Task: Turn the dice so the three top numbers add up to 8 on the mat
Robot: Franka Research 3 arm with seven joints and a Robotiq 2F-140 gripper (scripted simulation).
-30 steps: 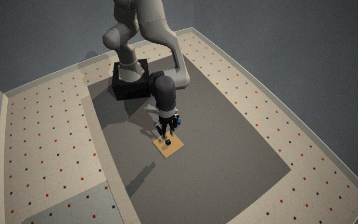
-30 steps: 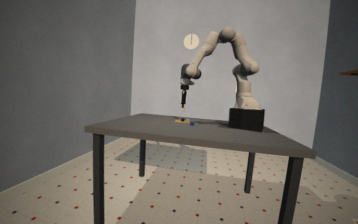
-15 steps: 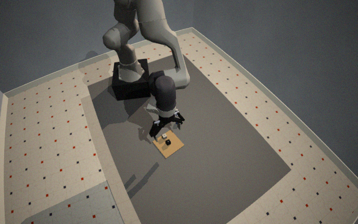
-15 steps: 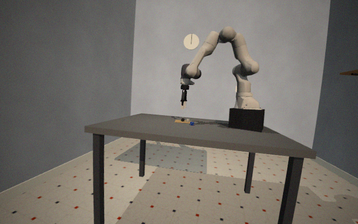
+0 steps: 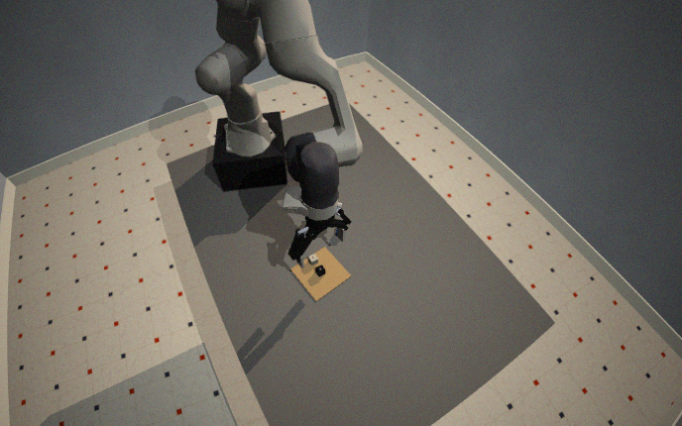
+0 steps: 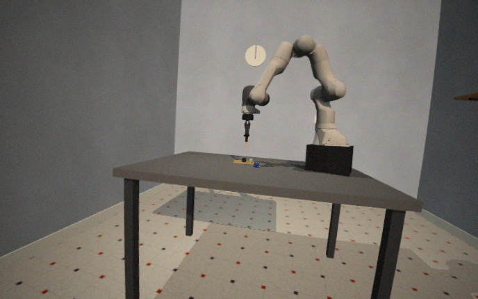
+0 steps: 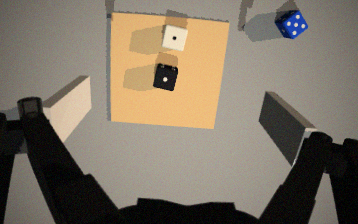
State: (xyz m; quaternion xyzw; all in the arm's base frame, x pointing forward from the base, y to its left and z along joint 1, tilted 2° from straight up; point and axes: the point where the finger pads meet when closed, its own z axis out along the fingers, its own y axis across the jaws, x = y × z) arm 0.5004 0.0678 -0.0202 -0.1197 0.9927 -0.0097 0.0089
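Now: the blue die 110 mm to the left of my hand, 110 mm below it and 100 mm behind it. Round my hand: black die: 110 mm below, 10 mm to the right, 10 mm ahead; then white die: 110 mm below, 40 mm behind, 20 mm to the right; then tan mat: 120 mm below, 10 mm to the right, 10 mm ahead.
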